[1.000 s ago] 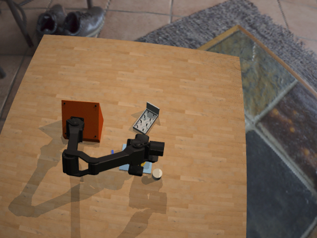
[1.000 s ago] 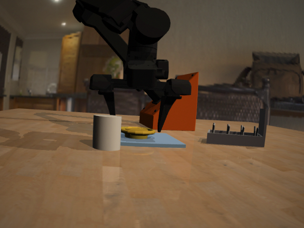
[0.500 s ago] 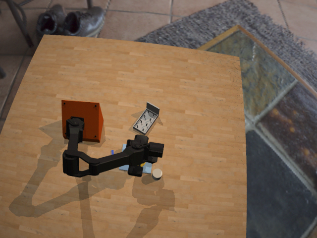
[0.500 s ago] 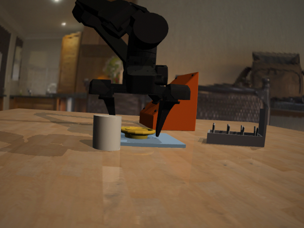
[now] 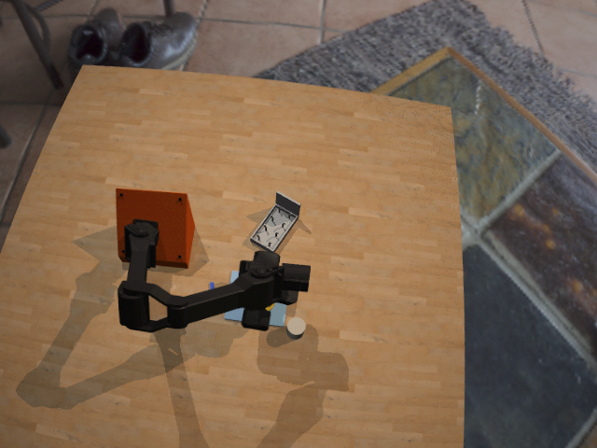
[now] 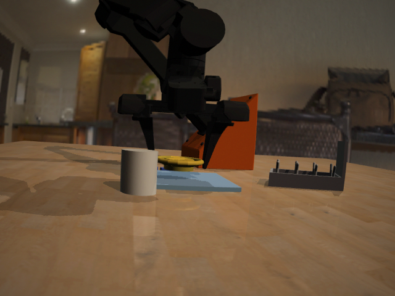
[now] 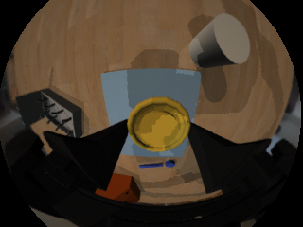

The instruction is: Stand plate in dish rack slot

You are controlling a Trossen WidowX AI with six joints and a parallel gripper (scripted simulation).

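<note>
Right now the grey dish rack is 10 mm ahead of my gripper tip and 210 mm to the left of it. Also, from my gripper tip: blue spoon: 120 mm behind, 10 mm to the right, 20 mm below; then beige cup: 90 mm ahead, 60 mm to the right; then yellow plate: 10 mm above.
</note>
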